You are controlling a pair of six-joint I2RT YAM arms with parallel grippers.
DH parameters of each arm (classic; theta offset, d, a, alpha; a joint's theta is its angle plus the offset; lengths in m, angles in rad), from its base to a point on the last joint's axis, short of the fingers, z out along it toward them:
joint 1: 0 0.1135 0.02 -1.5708
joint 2: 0 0 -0.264 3.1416
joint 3: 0.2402 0 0.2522 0
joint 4: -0.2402 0 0.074 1.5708
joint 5: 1.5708 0 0 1.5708
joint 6: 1.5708 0.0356 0 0
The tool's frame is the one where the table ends.
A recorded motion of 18 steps. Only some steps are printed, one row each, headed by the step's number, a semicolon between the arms.
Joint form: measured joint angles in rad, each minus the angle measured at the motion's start. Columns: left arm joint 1, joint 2, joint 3, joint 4, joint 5, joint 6; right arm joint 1, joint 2, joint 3, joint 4, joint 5, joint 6.
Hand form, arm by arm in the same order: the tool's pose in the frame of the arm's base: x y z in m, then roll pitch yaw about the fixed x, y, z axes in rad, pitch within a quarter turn. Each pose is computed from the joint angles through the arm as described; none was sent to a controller.
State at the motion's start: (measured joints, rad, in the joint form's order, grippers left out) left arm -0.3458 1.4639 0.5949 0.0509 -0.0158 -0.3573; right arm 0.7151 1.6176 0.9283 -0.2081 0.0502 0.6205
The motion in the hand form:
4: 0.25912 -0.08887 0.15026 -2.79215 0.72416 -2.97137; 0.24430 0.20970 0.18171 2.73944 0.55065 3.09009
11: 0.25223 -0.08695 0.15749 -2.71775 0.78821 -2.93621; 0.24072 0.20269 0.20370 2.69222 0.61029 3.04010
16: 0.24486 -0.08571 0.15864 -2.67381 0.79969 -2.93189; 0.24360 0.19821 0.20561 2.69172 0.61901 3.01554
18: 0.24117 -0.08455 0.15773 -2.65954 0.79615 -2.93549; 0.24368 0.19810 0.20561 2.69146 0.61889 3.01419
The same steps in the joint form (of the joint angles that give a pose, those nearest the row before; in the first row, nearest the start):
4: 0.0156 0.0019 0.0004 0.0389 0.0176 -0.0103; 0.0000 -0.0202 -0.0210 -0.0050 0.0019 0.0130
11: 0.0172 -0.0557 -0.0446 0.1087 0.0408 -0.0099; -0.0069 -0.0984 -0.0244 -0.0099 0.0240 0.0168
16: 0.0172 -0.0927 -0.0782 0.1308 0.0748 -0.0088; -0.0225 -0.1049 -0.0244 -0.0103 0.0343 0.0191
18: 0.0195 -0.1072 -0.0942 0.1343 0.0939 -0.0069; -0.0229 -0.1049 -0.0244 -0.0103 0.0347 0.0198

